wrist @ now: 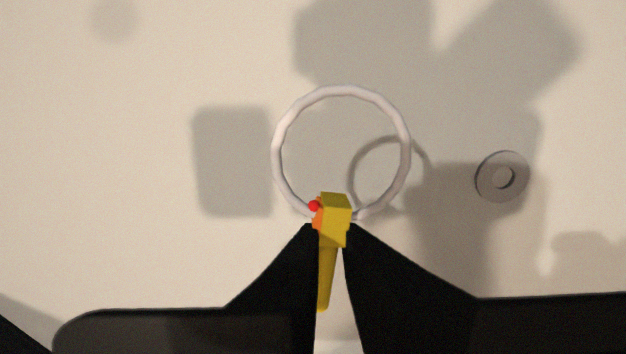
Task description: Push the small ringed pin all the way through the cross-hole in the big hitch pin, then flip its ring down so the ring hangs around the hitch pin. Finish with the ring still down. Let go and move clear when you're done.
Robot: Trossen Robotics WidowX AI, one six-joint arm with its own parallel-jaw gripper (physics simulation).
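Frame: origin at the arm's base, x back, y right, z up, level; metres.
Where they show: gripper, between the fingertips: [328, 234].
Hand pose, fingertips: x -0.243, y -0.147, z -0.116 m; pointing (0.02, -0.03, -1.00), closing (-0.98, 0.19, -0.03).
Observation:
After its pixels a point has its place.
The small pin [335, 220] @(x -0.247, y -0.157, z -0.106 m) has a yellow block head with an orange part and a red dot on its left side. Its yellow shank points toward the bottom of the view, between the fingers. Its pale ring [405, 150] @(x -0.273, y -0.173, z -0.112 m) extends from the head toward the top of the view, and the ring's shadow falls on the surface to its lower right. My gripper [328, 234] @(x -0.243, y -0.147, z -0.116 m) is shut on the pin at its head, one black fingertip on each side. The big hitch pin with the cross-hole does not show in the wrist view.
A flat grey washer-like disc [486, 189] @(x -0.332, y -0.126, z -0.173 m) with a central hole is at the right, in shadow. The pale surface [100, 225] @(x -0.110, y -0.144, z -0.176 m) carries several broad shadows, including the gripper's.

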